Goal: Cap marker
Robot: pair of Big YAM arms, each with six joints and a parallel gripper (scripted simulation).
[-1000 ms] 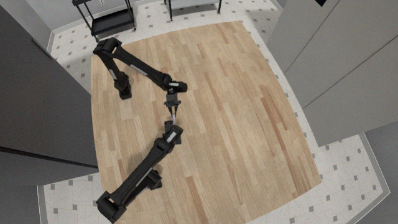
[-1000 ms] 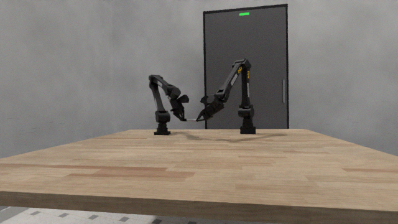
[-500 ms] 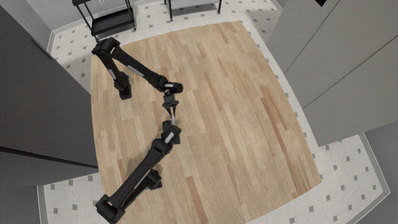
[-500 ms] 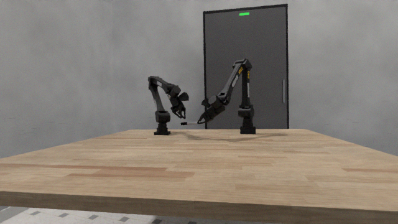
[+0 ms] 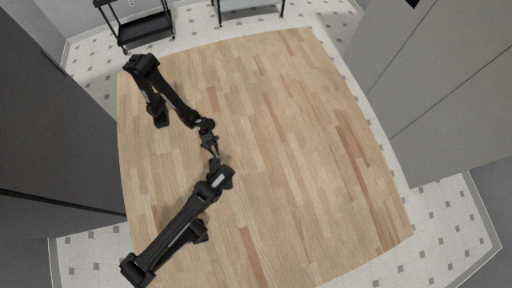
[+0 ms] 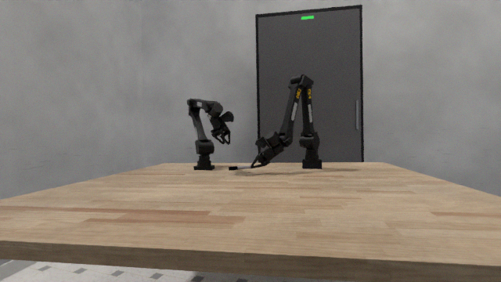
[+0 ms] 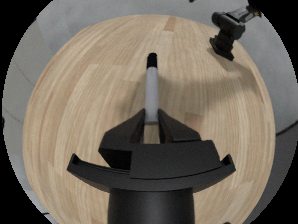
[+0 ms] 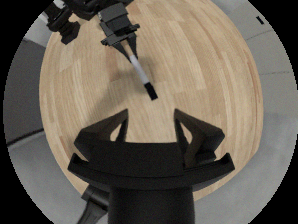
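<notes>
Now: left hand 6 cm to the left of the marker and 1 cm short of it. Round my left hand: black cap: 11 cm to the right, 1 cm below, 1 cm ahead.
</notes>
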